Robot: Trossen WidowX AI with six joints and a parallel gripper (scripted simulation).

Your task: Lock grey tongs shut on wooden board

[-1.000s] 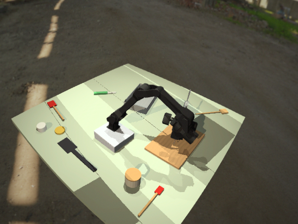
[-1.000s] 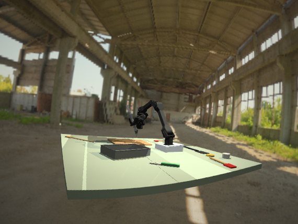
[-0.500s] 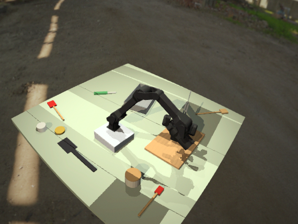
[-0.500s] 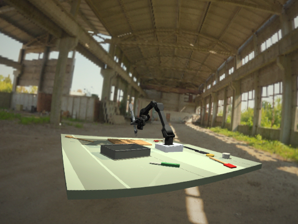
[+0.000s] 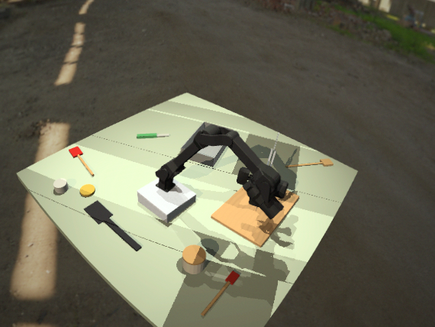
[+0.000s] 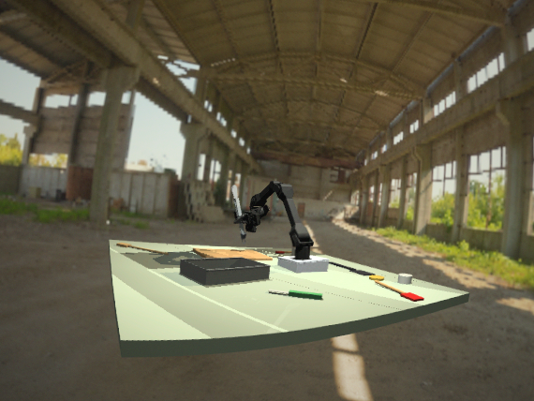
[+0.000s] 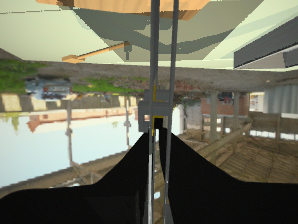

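Right now my gripper tip is 50 mm past the yellow slider, 10 mm to the left of it and 20 mm above it. Round my gripper tip: black spatula 420 mm behind, 460 mm to the left, 170 mm below; then wooden board 170 mm below; then roasting tin 270 mm ahead, 410 mm to the left, 150 mm below.
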